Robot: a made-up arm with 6 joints.
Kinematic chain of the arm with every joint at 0, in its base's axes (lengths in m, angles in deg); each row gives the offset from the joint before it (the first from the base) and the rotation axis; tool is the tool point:
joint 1: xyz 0 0 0.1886 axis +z
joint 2: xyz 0 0 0 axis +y
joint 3: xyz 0 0 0.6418 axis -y
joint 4: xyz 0 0 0 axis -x
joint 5: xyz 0.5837 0 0 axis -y
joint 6: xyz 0 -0.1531 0 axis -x
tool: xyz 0 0 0
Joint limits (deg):
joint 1: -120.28..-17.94
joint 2: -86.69..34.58
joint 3: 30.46..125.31
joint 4: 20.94..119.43
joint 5: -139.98..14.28
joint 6: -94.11..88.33
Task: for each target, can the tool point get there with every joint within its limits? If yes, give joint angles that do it. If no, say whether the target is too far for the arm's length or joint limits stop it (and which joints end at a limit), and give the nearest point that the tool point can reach.
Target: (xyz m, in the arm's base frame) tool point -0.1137 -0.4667 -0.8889
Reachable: no: joint limits stop it (at a limit: joint 1, joint 2, joint 3) | nearest point -1.0243 0.2761 -0.2055 | short by 1.359 m
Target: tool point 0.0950 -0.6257 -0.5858
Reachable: no: joint limits stop it (at a limit: joint 2, joint 3, joint 4) | nearest point 0.1443 -0.9502 0.7297 | short by 1.356 m
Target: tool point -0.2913 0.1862 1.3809
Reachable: yes | joints -29.08 -20.36 66.73 97.95 -7.42 48.80
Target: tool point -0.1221 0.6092 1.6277
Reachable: no: too far | nearest point -0.0970 0.4840 1.3318 | short by 0.322 m
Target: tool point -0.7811 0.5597 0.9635
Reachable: yes | joints -32.48 -57.98 61.88 110.12 -104.74 -37.41
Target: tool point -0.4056 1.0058 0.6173
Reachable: yes | joints -68.12 -48.55 116.39 89.40 -93.43 -24.31
